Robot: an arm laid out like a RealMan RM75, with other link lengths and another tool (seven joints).
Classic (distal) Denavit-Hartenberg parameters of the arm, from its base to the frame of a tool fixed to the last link. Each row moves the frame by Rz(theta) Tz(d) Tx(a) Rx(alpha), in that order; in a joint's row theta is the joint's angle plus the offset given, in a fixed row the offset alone. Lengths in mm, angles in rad.
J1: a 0, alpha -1.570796, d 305.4, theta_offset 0
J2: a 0, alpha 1.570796, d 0, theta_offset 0
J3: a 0, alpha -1.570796, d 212.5, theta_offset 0
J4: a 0, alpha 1.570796, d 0, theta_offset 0
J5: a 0, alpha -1.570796, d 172.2, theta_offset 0
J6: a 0, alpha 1.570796, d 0, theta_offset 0
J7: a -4, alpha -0.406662, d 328.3, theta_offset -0.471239
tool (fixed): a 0, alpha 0, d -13.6, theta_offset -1.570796
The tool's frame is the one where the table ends.
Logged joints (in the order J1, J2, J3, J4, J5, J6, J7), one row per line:
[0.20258 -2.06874 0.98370 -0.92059 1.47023 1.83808 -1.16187]
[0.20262 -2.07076 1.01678 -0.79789 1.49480 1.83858 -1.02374]
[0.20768 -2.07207 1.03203 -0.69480 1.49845 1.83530 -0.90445]
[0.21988 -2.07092 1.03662 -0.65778 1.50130 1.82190 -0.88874]
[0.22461 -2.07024 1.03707 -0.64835 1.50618 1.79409 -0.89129]
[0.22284 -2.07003 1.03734 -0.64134 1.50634 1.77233 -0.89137]
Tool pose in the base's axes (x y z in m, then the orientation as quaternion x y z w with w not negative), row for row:
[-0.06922 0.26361 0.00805 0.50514 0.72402 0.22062 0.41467]
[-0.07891 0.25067 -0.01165 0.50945 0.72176 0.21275 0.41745]
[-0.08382 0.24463 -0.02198 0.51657 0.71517 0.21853 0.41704]
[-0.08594 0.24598 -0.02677 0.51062 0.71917 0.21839 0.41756]
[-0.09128 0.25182 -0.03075 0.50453 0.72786 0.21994 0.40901]
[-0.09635 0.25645 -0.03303 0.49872 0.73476 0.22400 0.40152]
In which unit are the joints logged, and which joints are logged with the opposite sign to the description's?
The joints are logged in radians. Opposite sign: J1, J4.
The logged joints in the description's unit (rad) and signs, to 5 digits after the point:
[-0.20258 -2.06874 0.98370 0.92059 1.47023 1.83808 -1.16187]
[-0.20262 -2.07076 1.01678 0.79789 1.49480 1.83858 -1.02374]
[-0.20768 -2.07207 1.03203 0.69480 1.49845 1.83530 -0.90445]
[-0.21988 -2.07092 1.03662 0.65778 1.50130 1.82190 -0.88874]
[-0.22461 -2.07024 1.03707 0.64835 1.50618 1.79409 -0.89129]
[-0.22284 -2.07003 1.03734 0.64134 1.50634 1.77233 -0.89137]

